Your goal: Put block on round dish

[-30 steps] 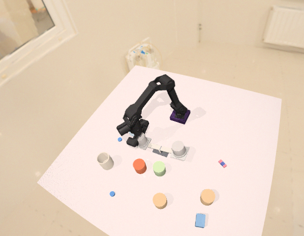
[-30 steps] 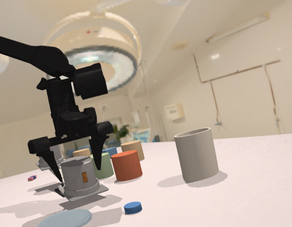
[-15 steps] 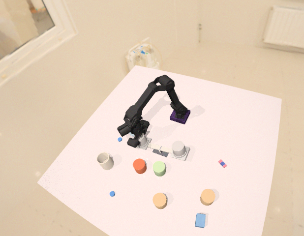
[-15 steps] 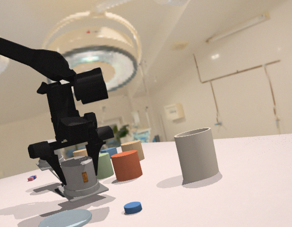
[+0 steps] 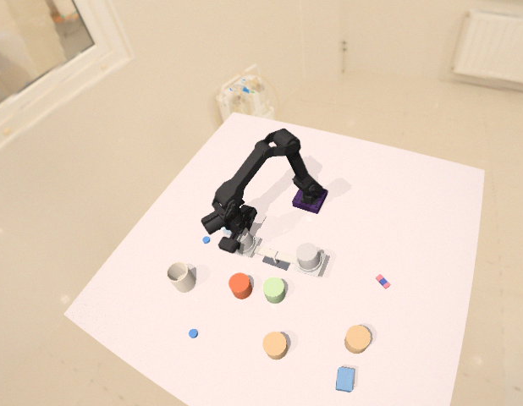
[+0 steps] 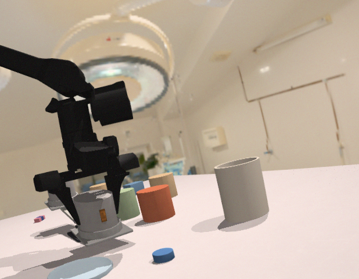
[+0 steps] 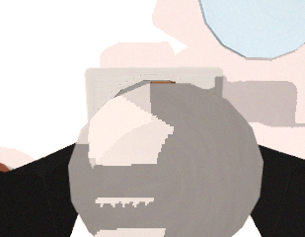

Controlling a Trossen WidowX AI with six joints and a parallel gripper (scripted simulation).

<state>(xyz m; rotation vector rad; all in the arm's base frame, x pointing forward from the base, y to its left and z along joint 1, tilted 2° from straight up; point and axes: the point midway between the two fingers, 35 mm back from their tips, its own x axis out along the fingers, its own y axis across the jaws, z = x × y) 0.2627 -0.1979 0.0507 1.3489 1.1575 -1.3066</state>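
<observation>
My gripper tip is now 1 cm above the grey block. The rest, counted from my gripper tip: green cylinder: 17 cm ahead, 17 cm to the left, 1 cm below; then pale blue round dish: 9 cm behind, 8 cm to the right, 5 cm below; then red cylinder: 16 cm ahead, 6 cm to the left, 1 cm below.
</observation>
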